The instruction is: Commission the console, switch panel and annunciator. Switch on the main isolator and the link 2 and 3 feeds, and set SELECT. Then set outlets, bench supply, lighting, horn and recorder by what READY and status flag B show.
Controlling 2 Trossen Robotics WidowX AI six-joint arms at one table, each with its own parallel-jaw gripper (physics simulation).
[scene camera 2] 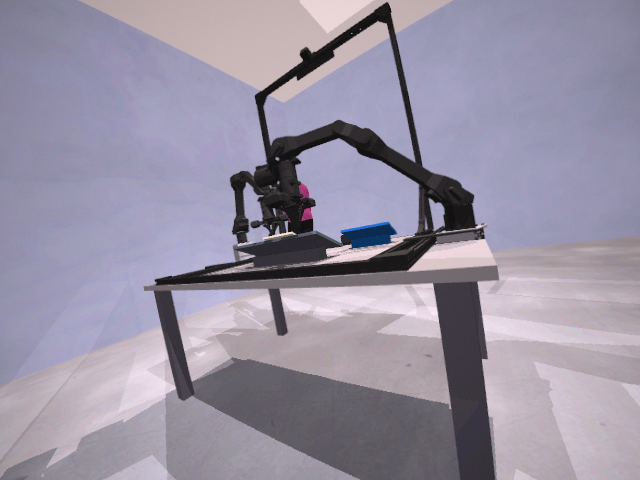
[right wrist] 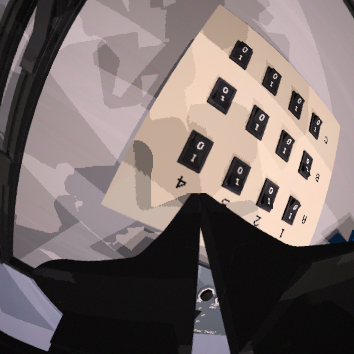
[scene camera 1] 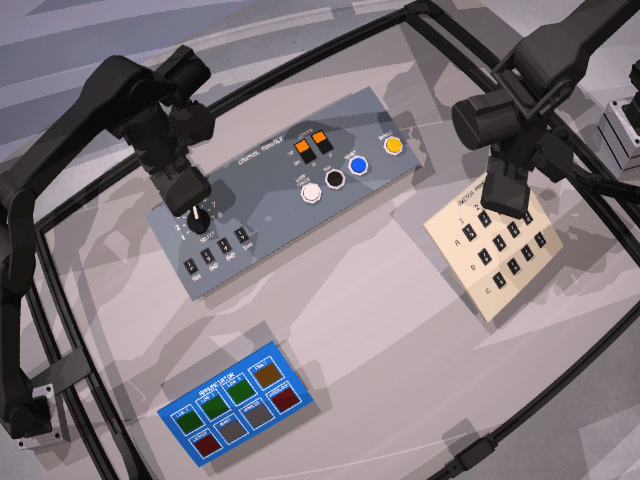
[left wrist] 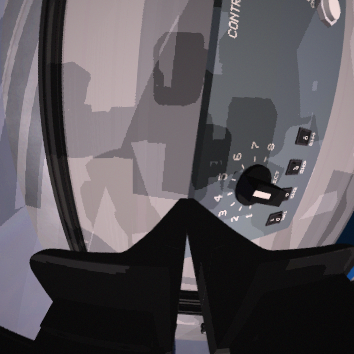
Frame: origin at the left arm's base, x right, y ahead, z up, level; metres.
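Seen in the pictures: left gripper, fingertip midpoint: [scene camera 2: 296, 229] [left wrist: 185, 204]; right gripper, fingertip midpoint: [right wrist: 197, 199]; left arm's base at its link origin: [scene camera 2: 461, 228] [scene camera 1: 34, 416]; right arm's base at its link origin: [scene camera 2: 242, 243].
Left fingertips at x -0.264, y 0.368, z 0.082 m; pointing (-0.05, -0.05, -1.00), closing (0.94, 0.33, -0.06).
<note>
Offsets run from my left fingertips to a thing's top centre. "spot": to the spot under its first point.
The grey control console @(dx +0.030, dy +0.150, dz -0.009 m) [scene camera 1: 279, 191] [scene camera 2: 289, 245] [left wrist: 265, 60] carries the SELECT knob @(dx +0.056, dy +0.017, dz -0.009 m) [scene camera 1: 197, 221] [left wrist: 256, 184], whose white mark points upward in scene camera 1. Flags A @(spot: dx -0.002, dy +0.202, dz -0.032 m) [scene camera 1: 305, 150] and B @(spot: dx -0.008, dy +0.229, dz -0.032 m) [scene camera 1: 321, 142] show orange in their upper halves. My left gripper [scene camera 1: 180, 213] [left wrist: 185, 204] is shut and empty, above the console beside the knob. My right gripper [scene camera 1: 518, 215] [right wrist: 197, 199] is shut and empty over the row A edge of the cream switch panel [scene camera 1: 447, 227] [right wrist: 167, 112]. Small rocker positions are hard to tell. The blue annunciator @(dx +0.324, dy -0.012, dz -0.028 m) [scene camera 1: 268, 349] [scene camera 2: 369, 232] shows dull lamps; READY @(spot: dx +0.365, dy -0.023, dz -0.062 m) [scene camera 1: 232, 430] is grey.
White @(dx +0.061, dy +0.189, dz -0.043 m) [scene camera 1: 311, 192], black @(dx +0.051, dy +0.230, dz -0.043 m) [scene camera 1: 334, 178], blue @(dx +0.041, dy +0.270, dz -0.043 m) [scene camera 1: 358, 165] and yellow @(dx +0.025, dy +0.334, dz -0.043 m) [scene camera 1: 393, 145] buttons stand on the console. A black frame rail [scene camera 1: 310, 62] borders the table. A person in pink [scene camera 2: 306, 198] stands behind the arms in scene camera 2.
</note>
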